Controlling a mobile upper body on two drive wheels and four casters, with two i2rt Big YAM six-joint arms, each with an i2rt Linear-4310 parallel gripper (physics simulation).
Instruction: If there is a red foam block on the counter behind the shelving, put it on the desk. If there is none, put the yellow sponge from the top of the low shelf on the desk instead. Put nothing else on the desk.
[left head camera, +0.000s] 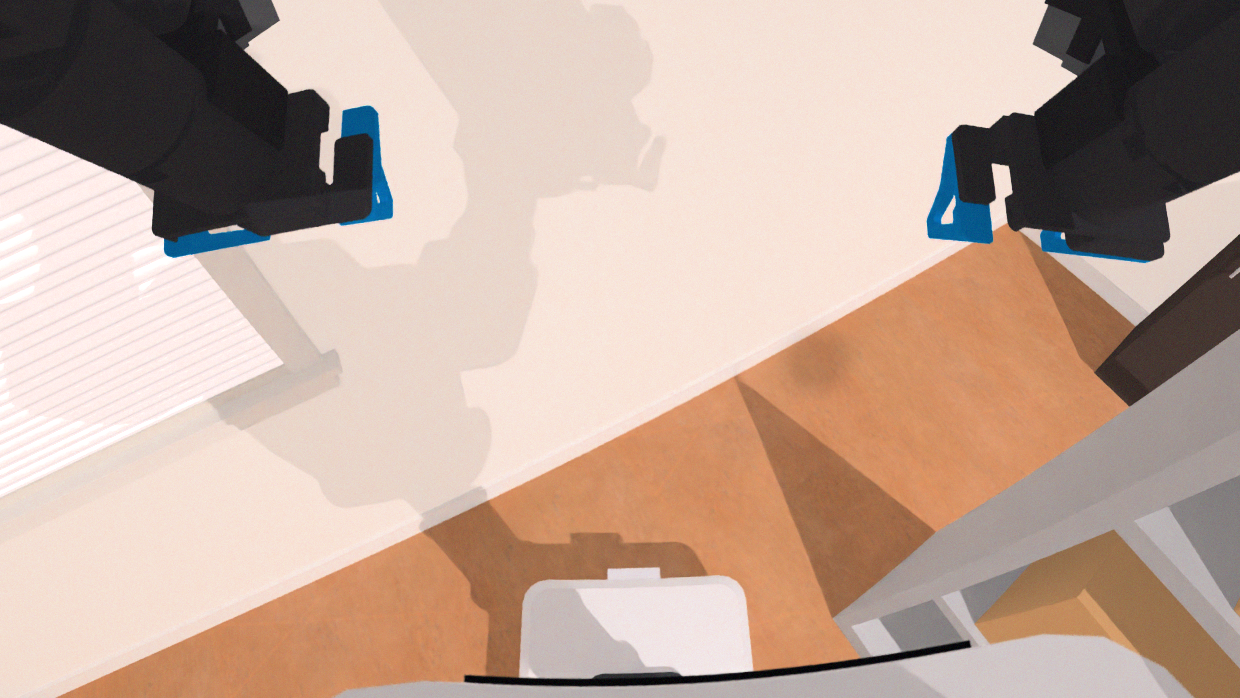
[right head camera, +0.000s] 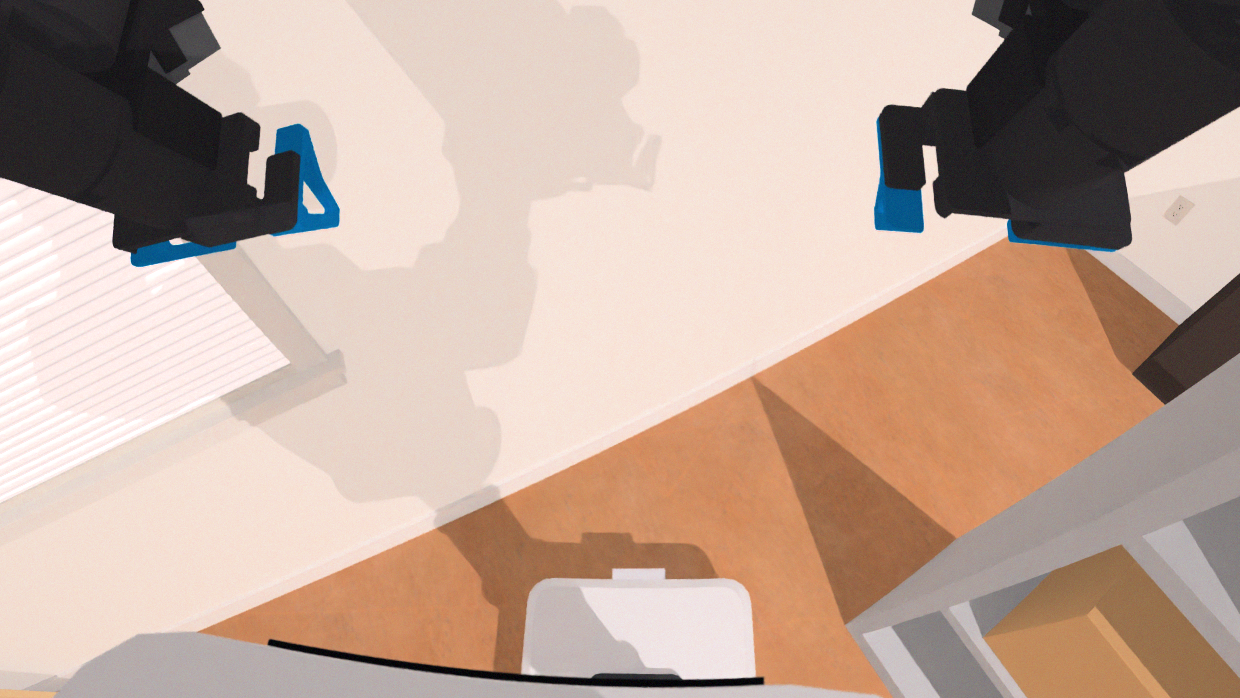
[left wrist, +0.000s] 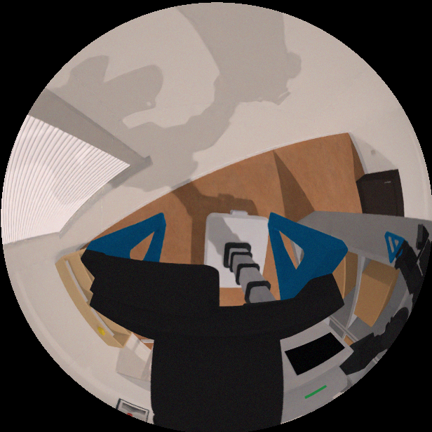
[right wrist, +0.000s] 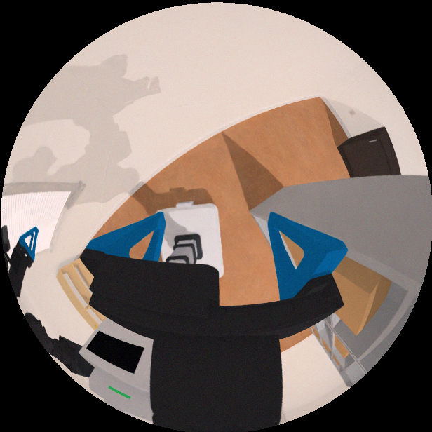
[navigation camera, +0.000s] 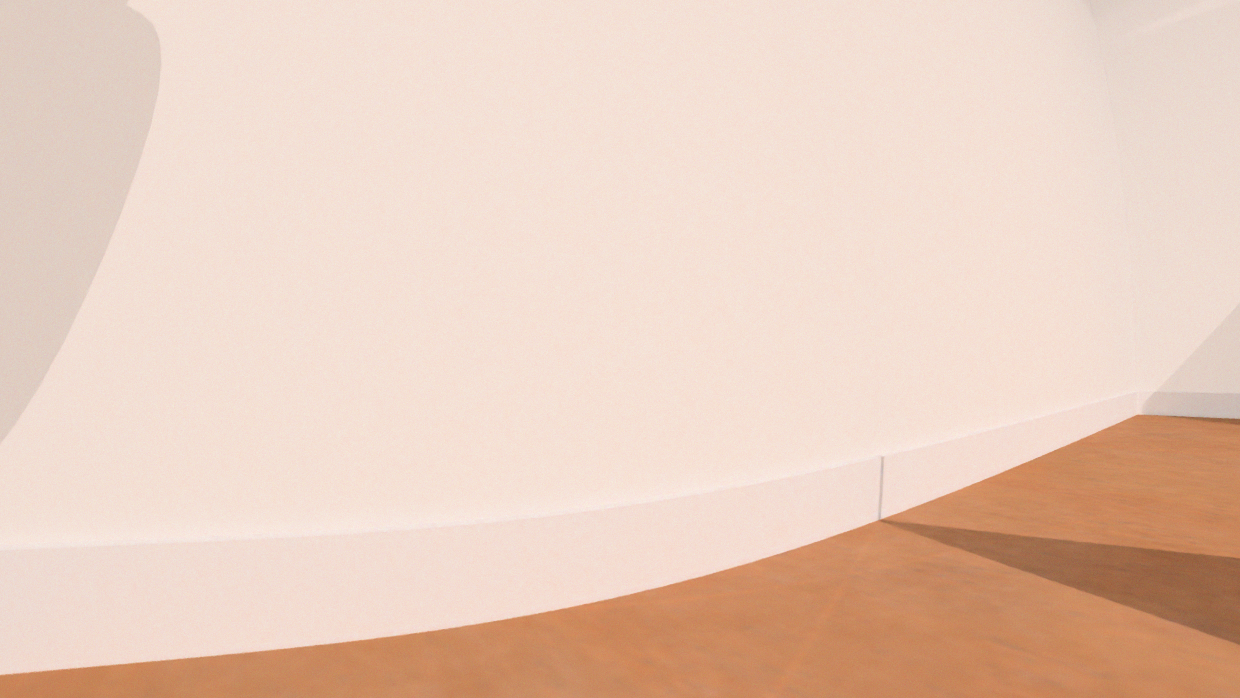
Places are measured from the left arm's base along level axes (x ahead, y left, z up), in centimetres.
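Pixels of known places: left gripper, fingertip midpoint: (left head camera: 327, 219) (right head camera: 283, 229); right gripper, fingertip midpoint: (left head camera: 987, 235) (right head camera: 945, 225).
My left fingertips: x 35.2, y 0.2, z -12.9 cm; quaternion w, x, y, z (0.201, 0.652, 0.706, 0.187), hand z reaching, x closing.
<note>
For each thing: its top centre in the pictures, then the offset to it from my left fingertips. "spot": a spot on its surface instead. Level surfaces: height alone.
- Grey shelving at a spot on its surface: (left head camera: 1041, 489) spot: dx -2.5, dy -99.5, dz -60.2 cm
- blind-covered window at a spot on its surface: (left head camera: 112, 303) spot: dx +11.4, dy +48.1, dz -18.8 cm
- Orange floor at its surface level: dz -128.0 cm
My left gripper (left head camera: 290, 229) (right head camera: 238, 234) (left wrist: 216, 218) (right wrist: 34, 229) is open and empty, high over the floor by the wall. My right gripper (left head camera: 1028, 234) (right head camera: 971, 227) (right wrist: 216, 217) (left wrist: 388, 234) is also open and empty. The yellow sponge (left wrist: 102, 330) is a small patch on the tan low shelf (left wrist: 74, 292) (right wrist: 65, 274), far from both grippers. Grey shelving (left head camera: 1041, 489) (right head camera: 1067, 485) (left wrist: 350, 227) (right wrist: 350, 200) stands at the right. No red foam block or desk shows. I cannot tell whether the dark brown unit (left head camera: 1180, 338) (right wrist: 370, 155) beyond the shelving is the counter.
A pale wall (left head camera: 780, 173) (navigation camera: 607, 260) stands close in front, with a blind-covered window (left head camera: 112, 303) at the left. My white base (left head camera: 642, 615) (right head camera: 642, 624) is near the wall. Orange floor (left head camera: 937, 346) runs between the wall and the shelving's end. Cardboard boxes (right head camera: 1075, 641) (right wrist: 362, 295) stand in the shelving.
</note>
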